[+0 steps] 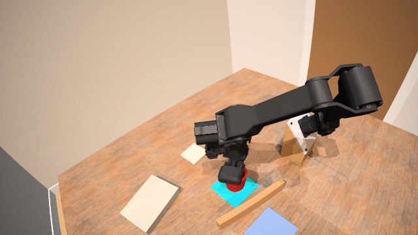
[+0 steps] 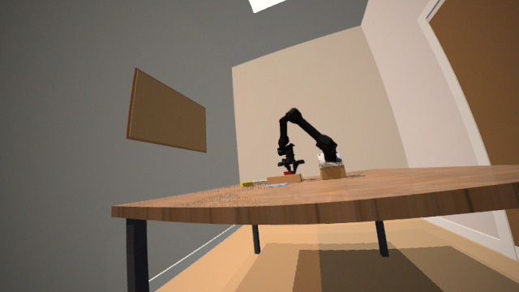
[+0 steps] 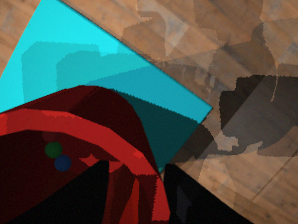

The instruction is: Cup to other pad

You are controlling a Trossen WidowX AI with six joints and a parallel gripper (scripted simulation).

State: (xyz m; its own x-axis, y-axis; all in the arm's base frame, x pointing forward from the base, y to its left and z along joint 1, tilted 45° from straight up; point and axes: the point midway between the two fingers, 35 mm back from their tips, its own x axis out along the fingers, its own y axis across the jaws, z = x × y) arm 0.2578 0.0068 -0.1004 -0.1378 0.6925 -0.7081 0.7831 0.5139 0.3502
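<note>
My gripper tip is now 20 mm to the right of the cup and 20 mm short of it. Round my gripper tip: cyan pad (50 mm below, 30 mm ahead, 20 mm to the left); wooden bar (120 mm to the left, 30 mm below, 30 mm ahead); blue marble (40 mm to the left, 30 mm below, 20 mm ahead).
</note>
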